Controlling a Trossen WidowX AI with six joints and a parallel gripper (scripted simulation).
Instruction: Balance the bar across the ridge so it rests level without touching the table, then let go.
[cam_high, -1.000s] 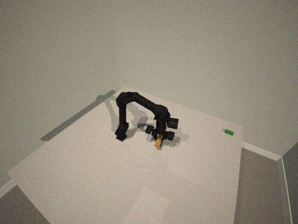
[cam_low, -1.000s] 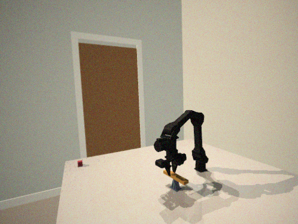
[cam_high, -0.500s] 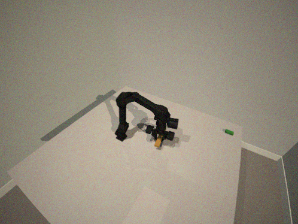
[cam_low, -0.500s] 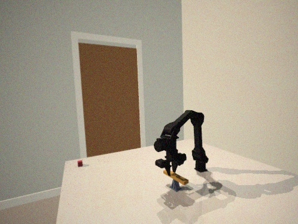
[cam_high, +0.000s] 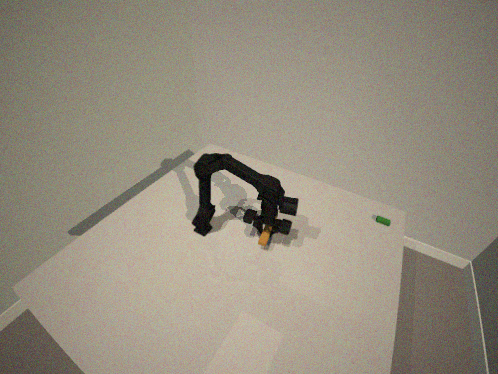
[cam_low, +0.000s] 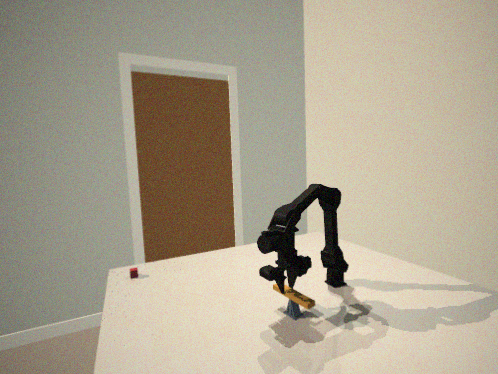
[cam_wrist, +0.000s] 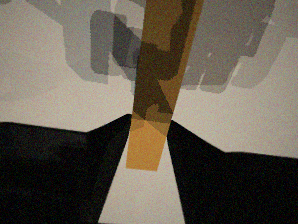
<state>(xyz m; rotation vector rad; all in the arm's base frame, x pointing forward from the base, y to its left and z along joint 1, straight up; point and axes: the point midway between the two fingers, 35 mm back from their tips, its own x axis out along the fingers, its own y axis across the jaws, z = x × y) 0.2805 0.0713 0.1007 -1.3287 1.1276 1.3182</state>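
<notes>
Right now the orange bar is 3 cm to the left of my gripper tip. The rest, counted from my gripper tip: green block 46 cm ahead, 43 cm to the left, 6 cm below; red cube 57 cm to the right, 46 cm ahead, 5 cm below.
</notes>
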